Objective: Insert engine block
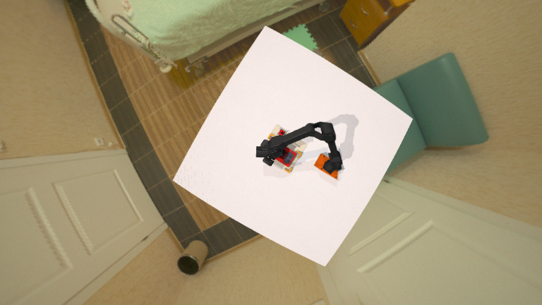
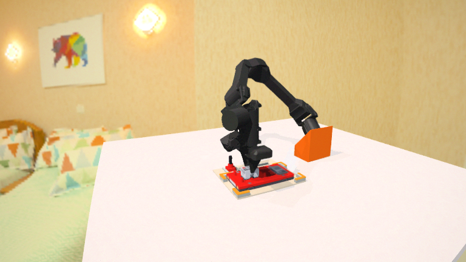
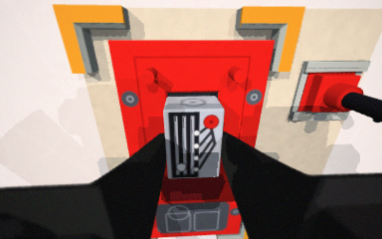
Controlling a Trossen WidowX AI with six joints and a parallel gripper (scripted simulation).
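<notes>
Now: gripper tip 10 mm above the grey engine block.
</notes>
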